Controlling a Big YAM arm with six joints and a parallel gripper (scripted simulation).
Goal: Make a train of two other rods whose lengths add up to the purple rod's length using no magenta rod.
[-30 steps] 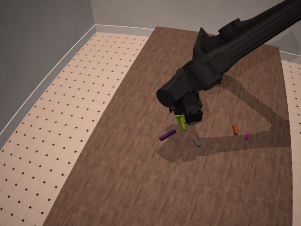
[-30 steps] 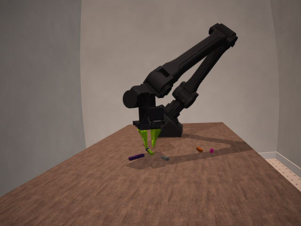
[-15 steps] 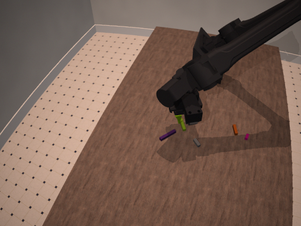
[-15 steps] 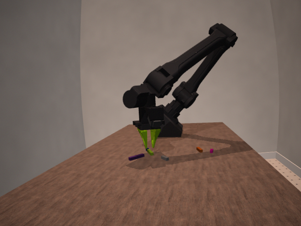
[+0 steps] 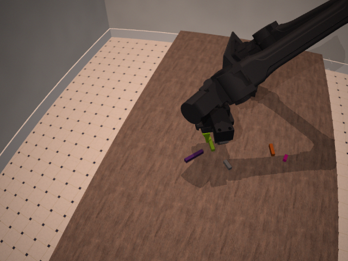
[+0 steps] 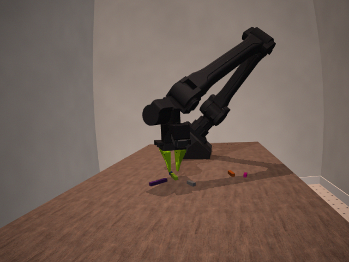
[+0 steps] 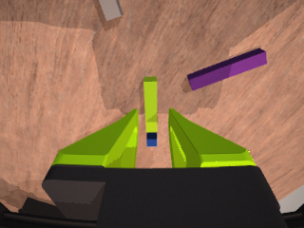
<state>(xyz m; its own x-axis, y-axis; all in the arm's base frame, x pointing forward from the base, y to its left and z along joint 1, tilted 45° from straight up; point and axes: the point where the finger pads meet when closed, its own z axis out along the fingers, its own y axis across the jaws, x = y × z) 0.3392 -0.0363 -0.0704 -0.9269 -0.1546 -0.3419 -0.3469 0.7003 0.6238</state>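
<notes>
My gripper is now 30 mm above the lime rod. Round my hand: grey rod: 70 mm ahead, 60 mm to the left, 30 mm below; then blue rod: 40 mm behind, 10 mm to the right, 30 mm below; then purple rod: 50 mm ahead, 40 mm to the right, 30 mm below.
</notes>
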